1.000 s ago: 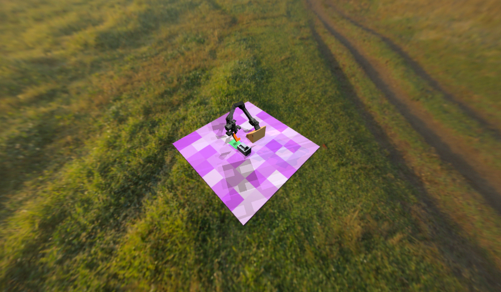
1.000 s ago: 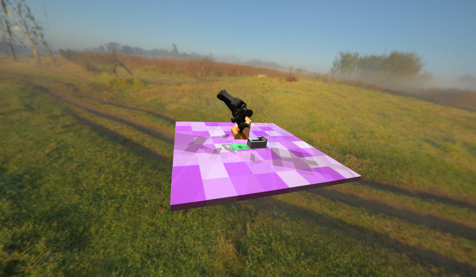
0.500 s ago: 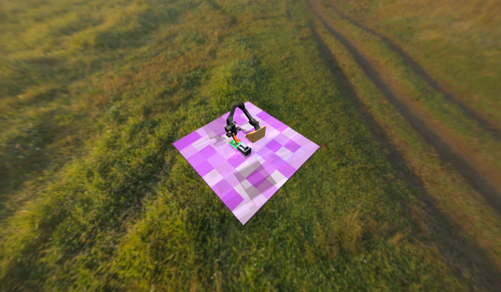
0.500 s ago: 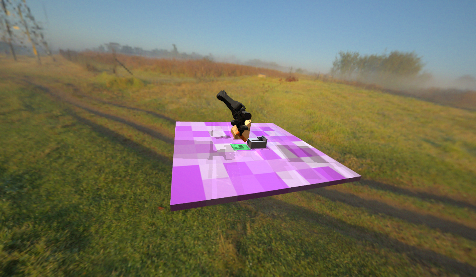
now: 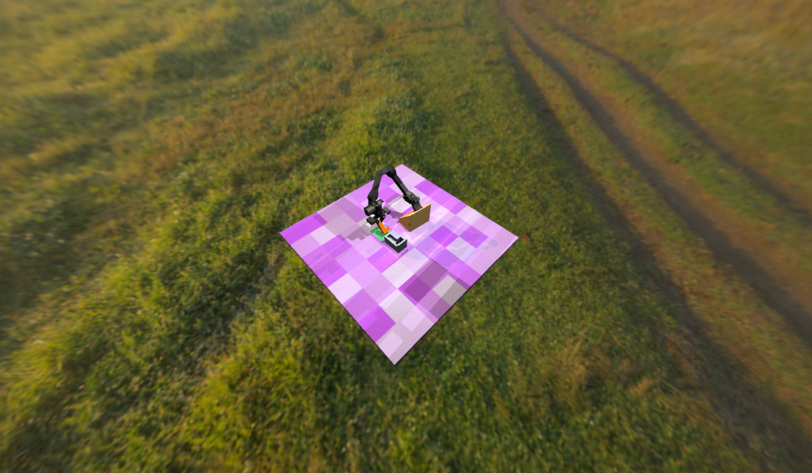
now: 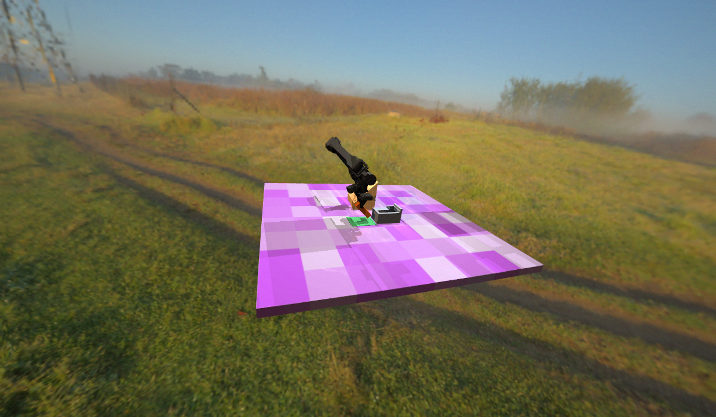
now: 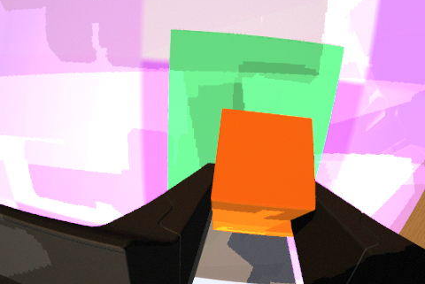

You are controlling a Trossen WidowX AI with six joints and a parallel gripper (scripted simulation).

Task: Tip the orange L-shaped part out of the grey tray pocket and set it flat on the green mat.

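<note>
Now: the orange L-shaped part 10 mm behind my gripper tip, 30 mm to the left of it and 30 mm below it. Round my gripper tip: green mat: 20 mm to the left, 100 mm below.
</note>
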